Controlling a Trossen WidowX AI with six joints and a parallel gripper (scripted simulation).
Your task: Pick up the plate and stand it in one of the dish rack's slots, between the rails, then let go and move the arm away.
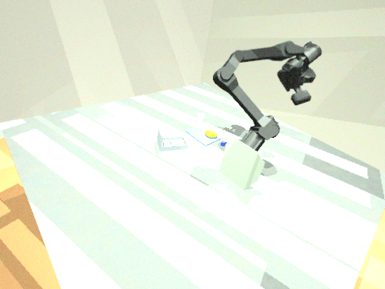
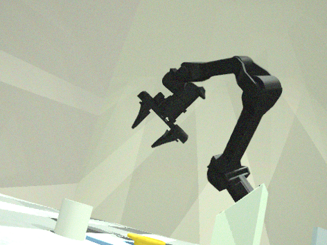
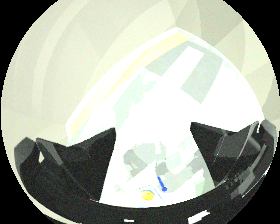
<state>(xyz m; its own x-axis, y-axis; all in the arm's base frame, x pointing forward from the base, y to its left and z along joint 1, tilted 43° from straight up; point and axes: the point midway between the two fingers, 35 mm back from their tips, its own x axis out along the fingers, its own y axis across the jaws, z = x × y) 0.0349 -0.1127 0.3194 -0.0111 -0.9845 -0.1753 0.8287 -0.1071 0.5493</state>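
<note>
The yellow plate is 24 cm ahead of my gripper tip, 20 cm to the left of it and 26 cm below it. Round my gripper tip: white cylinder 37 cm ahead, 15 cm to the left, 25 cm below; blue spoon 15 cm ahead, 18 cm to the left, 27 cm below; light blue mat 27 cm ahead, 22 cm to the left, 27 cm below.
</note>
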